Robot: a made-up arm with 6 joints. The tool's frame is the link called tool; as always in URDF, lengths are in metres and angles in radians. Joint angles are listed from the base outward.
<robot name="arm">
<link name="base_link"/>
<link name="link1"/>
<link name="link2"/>
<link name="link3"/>
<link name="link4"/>
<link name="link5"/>
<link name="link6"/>
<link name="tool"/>
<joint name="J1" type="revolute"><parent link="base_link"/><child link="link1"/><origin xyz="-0.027 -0.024 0.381" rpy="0 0 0"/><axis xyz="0 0 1"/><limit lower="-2.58" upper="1.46"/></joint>
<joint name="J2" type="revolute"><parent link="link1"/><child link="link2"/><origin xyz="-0.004 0.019 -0.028" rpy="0 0 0"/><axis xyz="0.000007 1 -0.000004"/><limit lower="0.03" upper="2.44"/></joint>
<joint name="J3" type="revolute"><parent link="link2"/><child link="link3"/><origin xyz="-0.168 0.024 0.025" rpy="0 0 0"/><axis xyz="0.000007 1 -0.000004"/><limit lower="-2.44" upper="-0.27"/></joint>
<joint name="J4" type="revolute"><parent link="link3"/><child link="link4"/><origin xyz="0.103 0.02 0" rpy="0 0 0"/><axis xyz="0.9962 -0.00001 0.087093"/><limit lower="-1.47" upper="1.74"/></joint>
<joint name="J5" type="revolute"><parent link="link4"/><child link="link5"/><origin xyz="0.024 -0.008 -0.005" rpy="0 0 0"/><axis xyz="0.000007 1 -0.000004"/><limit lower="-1.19" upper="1.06"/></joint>
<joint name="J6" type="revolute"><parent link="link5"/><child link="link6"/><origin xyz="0.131 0 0.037" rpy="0 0 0"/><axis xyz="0.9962 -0.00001 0.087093"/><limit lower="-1.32" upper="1.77"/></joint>
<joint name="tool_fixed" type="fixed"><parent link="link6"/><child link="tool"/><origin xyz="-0.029 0.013 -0.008" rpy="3.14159 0 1.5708"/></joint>
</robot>
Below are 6 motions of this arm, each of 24 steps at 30 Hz.
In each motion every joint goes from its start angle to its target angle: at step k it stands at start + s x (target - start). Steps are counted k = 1, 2, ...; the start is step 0. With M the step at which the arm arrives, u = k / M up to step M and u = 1 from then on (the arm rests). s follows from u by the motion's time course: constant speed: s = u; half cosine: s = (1 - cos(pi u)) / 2; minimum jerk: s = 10 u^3 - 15 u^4 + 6 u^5.
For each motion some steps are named. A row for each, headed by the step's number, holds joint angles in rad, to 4 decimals.
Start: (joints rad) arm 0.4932 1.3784 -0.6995 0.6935 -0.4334 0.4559
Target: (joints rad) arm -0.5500 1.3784 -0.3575 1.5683 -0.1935 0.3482
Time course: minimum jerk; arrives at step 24
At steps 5, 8, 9, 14, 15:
5: 0.4259 1.3784 -0.6774 0.7499 -0.4179 0.4490
8: 0.2743 1.3784 -0.6277 0.8771 -0.3831 0.4333
9: 0.2061 1.3784 -0.6054 0.9343 -0.3674 0.4263
14: -0.1884 1.3784 -0.4760 1.2651 -0.2767 0.3855
15: -0.2629 1.3784 -0.4516 1.3275 -0.2595 0.3778

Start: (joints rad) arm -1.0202 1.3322 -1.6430 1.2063 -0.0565 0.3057
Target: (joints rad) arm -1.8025 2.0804 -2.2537 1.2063 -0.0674 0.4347
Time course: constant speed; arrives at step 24
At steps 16, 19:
16: -1.5417 1.8310 -2.0501 1.2063 -0.0638 0.3917
19: -1.6395 1.9245 -2.1265 1.2063 -0.0651 0.4078

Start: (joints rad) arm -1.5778 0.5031 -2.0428 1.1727 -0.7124 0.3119
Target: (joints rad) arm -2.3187 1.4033 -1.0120 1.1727 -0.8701 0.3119
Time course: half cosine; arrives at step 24
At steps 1, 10, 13, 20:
1: -1.5810 0.5070 -2.0384 1.1727 -0.7131 0.3119
10: -1.8524 0.8367 -1.6608 1.1727 -0.7708 0.3119
13: -1.9966 1.0119 -1.4601 1.1727 -0.8015 0.3119
20: -2.2691 1.3430 -1.0811 1.1727 -0.8595 0.3119

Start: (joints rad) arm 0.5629 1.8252 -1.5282 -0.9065 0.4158 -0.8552
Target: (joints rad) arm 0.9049 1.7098 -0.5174 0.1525 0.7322 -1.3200
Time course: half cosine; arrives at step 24
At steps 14, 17, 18, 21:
14: 0.7782 1.7526 -0.8920 -0.2400 0.6149 -1.1477
17: 0.8380 1.7324 -0.7151 -0.0547 0.6703 -1.2291
18: 0.8548 1.7267 -0.6654 -0.0026 0.6859 -1.2519
21: 0.8919 1.7142 -0.5559 0.1122 0.7202 -1.3023

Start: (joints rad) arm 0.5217 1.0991 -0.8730 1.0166 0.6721 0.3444
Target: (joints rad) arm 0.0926 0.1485 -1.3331 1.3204 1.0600 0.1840
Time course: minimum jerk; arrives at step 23
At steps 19, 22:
19: 0.1097 0.1864 -1.3148 1.3083 1.0445 0.1904
22: 0.0929 0.1492 -1.3327 1.3202 1.0597 0.1841

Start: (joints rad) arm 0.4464 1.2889 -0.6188 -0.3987 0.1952 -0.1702
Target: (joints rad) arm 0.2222 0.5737 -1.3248 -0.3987 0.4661 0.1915
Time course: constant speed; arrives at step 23
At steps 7, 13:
7: 0.3782 1.0712 -0.8337 -0.3987 0.2776 -0.0601
13: 0.3197 0.8847 -1.0178 -0.3987 0.3483 0.0342

